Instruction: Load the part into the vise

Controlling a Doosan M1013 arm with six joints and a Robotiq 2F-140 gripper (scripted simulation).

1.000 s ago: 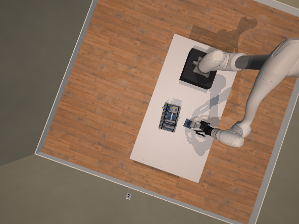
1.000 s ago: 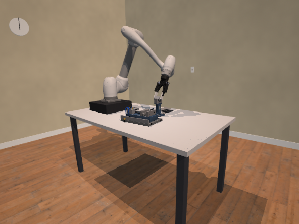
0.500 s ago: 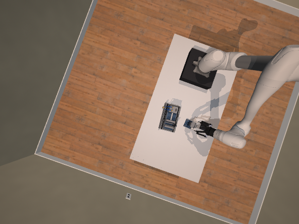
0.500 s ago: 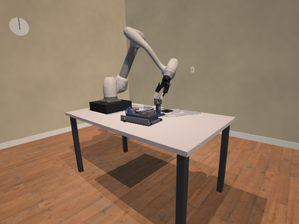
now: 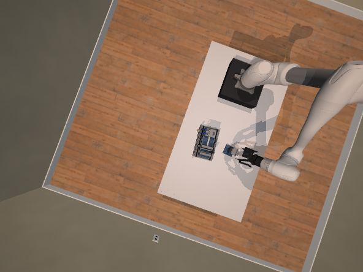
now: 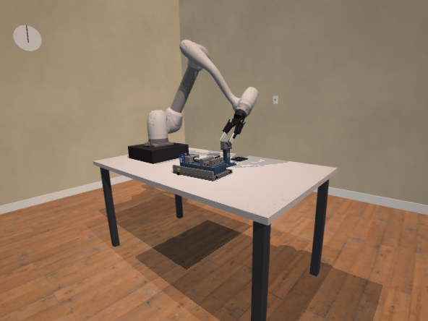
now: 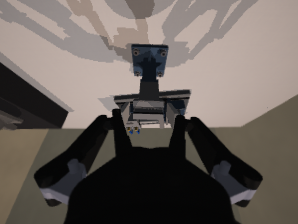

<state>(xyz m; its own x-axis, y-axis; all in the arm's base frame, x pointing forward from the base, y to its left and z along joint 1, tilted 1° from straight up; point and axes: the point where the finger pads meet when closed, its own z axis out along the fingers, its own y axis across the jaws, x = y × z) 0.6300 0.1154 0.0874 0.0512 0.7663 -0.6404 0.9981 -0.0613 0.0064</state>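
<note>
Now: the part 2 cm below my hand and 1 cm to the right of it. Round my hand: vise base (24 cm to the right, 14 cm below, 1 cm ahead).
</note>
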